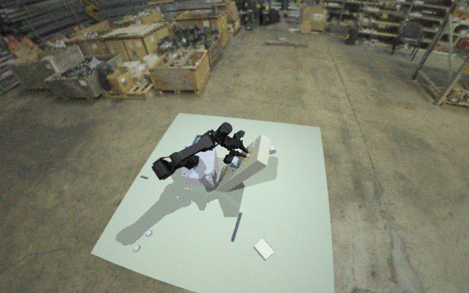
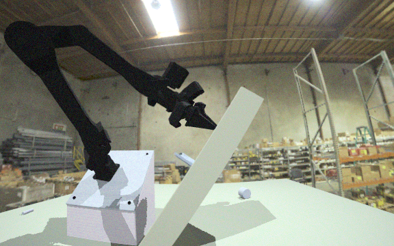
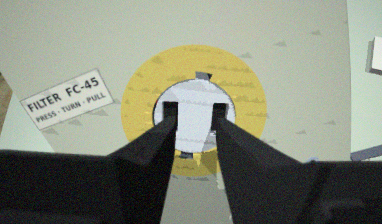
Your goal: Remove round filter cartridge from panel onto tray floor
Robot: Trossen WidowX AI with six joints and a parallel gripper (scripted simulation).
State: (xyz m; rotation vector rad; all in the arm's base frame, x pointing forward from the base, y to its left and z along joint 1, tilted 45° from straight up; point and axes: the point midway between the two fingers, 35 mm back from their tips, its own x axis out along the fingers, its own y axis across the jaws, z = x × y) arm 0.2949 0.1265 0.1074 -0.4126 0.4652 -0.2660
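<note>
The round filter cartridge is 20 mm ahead of my gripper tip and 10 mm below it. From my gripper tip the other things lie so: grey-blue tray: 420 mm behind, 280 mm below, 270 mm to the left.
</note>
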